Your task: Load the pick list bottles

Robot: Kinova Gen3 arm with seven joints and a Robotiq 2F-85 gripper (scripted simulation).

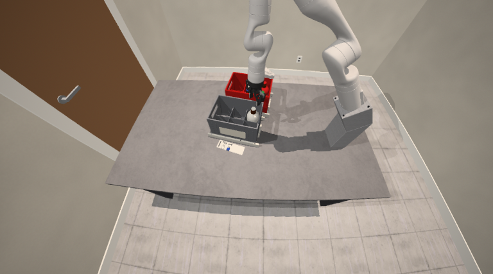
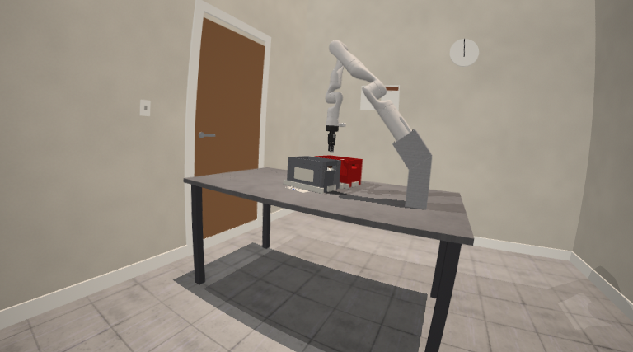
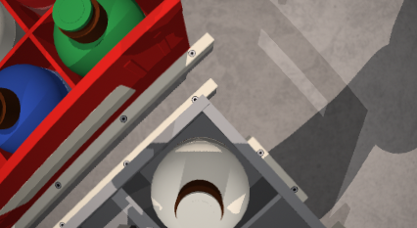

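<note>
The red crate is 3 cm ahead of my hand, 20 cm to the right of it and 16 cm below it. Also, from my hand: blue-label bottle: 4 cm ahead, 15 cm to the right, 15 cm below; then green-label bottle: 5 cm behind, 14 cm to the right, 15 cm below; then grey crate: 10 cm ahead, 3 cm to the left, 16 cm below.
</note>
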